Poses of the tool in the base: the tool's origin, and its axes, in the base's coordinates. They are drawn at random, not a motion.
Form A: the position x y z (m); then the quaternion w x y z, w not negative.
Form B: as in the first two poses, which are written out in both.
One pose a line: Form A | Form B
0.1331, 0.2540, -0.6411, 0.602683, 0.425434, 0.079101, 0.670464 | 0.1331, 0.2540, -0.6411, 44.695, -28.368, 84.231
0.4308, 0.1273, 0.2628, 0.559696, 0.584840, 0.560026, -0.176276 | 0.4308, 0.1273, 0.2628, 124.252, 56.416, 55.841
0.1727, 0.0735, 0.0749, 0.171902, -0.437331, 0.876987, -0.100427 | 0.1727, 0.0735, 0.0749, -160.475, 12.338, -124.861
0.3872, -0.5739, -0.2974, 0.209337, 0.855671, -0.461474, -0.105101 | 0.3872, -0.5739, -0.2974, 152.916, -0.765, -56.493
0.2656, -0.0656, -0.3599, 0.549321, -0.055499, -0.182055, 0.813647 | 0.2656, -0.0656, -0.3599, -21.063, -6.298, 113.123
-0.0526, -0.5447, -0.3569, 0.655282, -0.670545, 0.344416, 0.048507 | -0.0526, -0.5447, -0.3569, -99.173, 31.093, -27.720
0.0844, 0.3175, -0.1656, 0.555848, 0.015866, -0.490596, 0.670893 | 0.0844, 0.3175, -0.1656, -51.035, -34.519, 117.587
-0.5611, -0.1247, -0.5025, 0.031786, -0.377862, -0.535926, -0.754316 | -0.5611, -0.1247, -0.5025, 79.881, -37.166, 153.380
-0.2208, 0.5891, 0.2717, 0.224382, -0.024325, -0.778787, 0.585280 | -0.2208, 0.5891, 0.2717, -103.072, -18.724, 161.498
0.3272, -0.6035, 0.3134, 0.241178, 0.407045, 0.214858, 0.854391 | 0.3272, -0.6035, 0.3134, 44.356, -36.293, 133.254
